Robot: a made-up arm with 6 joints. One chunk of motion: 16 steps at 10 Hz.
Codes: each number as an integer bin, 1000 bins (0 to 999) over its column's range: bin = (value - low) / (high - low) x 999, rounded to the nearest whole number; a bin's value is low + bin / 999 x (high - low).
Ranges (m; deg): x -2.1..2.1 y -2.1..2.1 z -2.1..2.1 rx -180..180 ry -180..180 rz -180..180
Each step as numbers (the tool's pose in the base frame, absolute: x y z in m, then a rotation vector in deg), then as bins.
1 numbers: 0.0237 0.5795 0.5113 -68.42 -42.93 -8.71
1 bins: 505 637 621 310 380 475
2 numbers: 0.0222 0.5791 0.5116 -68.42 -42.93 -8.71
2 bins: 505 637 621 310 380 475
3 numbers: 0.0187 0.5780 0.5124 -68.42 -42.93 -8.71
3 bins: 504 637 621 310 380 475
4 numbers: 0.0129 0.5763 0.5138 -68.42 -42.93 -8.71
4 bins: 503 637 622 310 380 475
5 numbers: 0.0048 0.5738 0.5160 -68.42 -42.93 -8.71
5 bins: 501 636 622 310 380 475
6 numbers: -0.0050 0.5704 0.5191 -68.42 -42.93 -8.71
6 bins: 498 635 623 310 380 475
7 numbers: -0.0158 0.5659 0.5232 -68.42 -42.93 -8.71
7 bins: 496 634 624 310 380 475
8 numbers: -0.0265 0.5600 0.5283 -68.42 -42.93 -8.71
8 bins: 493 633 625 310 380 475
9 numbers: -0.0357 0.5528 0.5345 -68.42 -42.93 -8.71
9 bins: 491 631 627 310 380 475
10 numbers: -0.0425 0.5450 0.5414 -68.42 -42.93 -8.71
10 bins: 489 629 628 310 380 475
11 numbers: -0.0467 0.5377 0.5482 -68.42 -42.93 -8.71
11 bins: 488 627 630 310 380 475
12 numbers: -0.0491 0.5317 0.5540 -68.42 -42.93 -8.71
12 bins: 488 626 631 310 380 475
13 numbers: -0.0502 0.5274 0.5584 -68.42 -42.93 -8.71
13 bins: 488 625 632 310 380 475
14 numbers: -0.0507 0.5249 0.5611 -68.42 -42.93 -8.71
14 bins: 487 624 633 310 380 475
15 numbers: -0.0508 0.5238 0.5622 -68.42 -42.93 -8.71
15 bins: 487 624 633 310 380 475
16 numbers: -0.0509 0.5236 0.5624 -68.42 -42.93 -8.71
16 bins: 487 624 633 310 380 475
